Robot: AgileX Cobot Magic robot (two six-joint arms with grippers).
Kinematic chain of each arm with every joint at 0, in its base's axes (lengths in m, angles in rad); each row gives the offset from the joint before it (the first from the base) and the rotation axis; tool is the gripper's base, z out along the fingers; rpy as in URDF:
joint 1: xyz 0 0 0.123 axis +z
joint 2: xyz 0 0 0 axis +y
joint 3: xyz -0.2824 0 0.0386 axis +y
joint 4: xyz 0.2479 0 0.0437 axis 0.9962 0 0.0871
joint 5: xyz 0 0 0 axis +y
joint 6: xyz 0.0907 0 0.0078 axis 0.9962 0 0.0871
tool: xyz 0 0 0 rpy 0 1.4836 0
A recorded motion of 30 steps. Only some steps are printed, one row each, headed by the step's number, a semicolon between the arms.
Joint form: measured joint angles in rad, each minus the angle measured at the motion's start. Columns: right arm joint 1, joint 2, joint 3, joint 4, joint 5, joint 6; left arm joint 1, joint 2, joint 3, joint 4, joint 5, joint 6.
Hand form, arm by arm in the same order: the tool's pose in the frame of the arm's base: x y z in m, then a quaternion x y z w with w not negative. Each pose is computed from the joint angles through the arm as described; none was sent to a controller.
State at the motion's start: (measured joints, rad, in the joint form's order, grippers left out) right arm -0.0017 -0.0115 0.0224 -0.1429 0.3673 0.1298; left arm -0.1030 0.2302 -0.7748 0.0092 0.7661 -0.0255
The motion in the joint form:
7: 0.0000 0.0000 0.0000 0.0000 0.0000 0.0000; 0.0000 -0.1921 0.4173 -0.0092 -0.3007 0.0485
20: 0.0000 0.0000 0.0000 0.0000 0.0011 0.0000; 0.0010 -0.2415 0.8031 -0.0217 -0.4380 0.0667
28: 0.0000 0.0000 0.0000 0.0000 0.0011 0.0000; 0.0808 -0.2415 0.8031 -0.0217 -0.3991 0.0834
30: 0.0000 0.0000 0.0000 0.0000 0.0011 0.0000; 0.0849 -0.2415 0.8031 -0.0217 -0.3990 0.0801
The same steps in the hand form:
7: 0.0527 -0.0048 0.1734 0.01451 0.80089 -0.02210 0.59823; 0.0316 -0.0033 0.2862 0.04581 0.72614 -0.02743 0.68547
20: 0.0526 -0.0048 0.1733 0.01457 0.80121 -0.02215 0.59779; 0.0535 -0.0058 0.1745 0.05322 0.79037 -0.02375 0.60985
28: 0.0526 -0.0048 0.1733 0.01457 0.80121 -0.02215 0.59779; 0.0528 -0.0016 0.1711 0.02883 0.80336 0.00534 0.59477
30: 0.0526 -0.0048 0.1733 0.01457 0.80121 -0.02215 0.59779; 0.0528 -0.0014 0.1711 0.02586 0.80349 0.00558 0.59473

